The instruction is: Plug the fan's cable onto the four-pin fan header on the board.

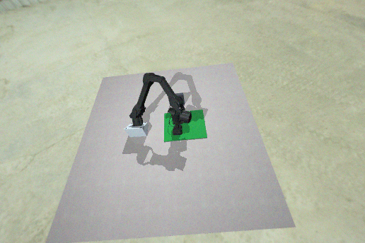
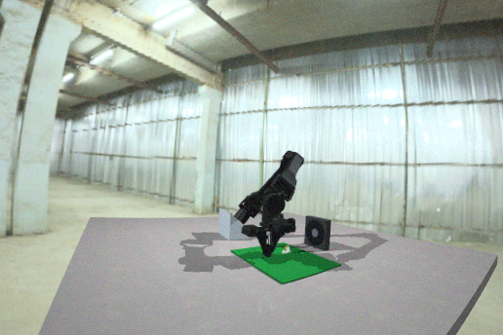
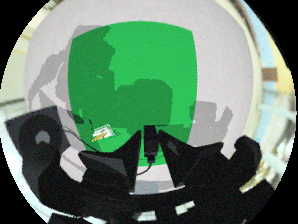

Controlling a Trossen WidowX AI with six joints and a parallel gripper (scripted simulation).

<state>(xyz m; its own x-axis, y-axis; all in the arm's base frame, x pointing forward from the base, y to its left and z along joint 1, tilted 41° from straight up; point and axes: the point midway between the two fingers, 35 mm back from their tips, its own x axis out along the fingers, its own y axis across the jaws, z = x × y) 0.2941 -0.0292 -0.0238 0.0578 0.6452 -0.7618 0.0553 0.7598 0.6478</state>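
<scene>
The green board is 4 cm ahead of my gripper tip, 3 cm to the left of it and 3 cm below it. From my gripper tip the other things lie so: black fan (23 cm to the left, 4 cm above).
</scene>
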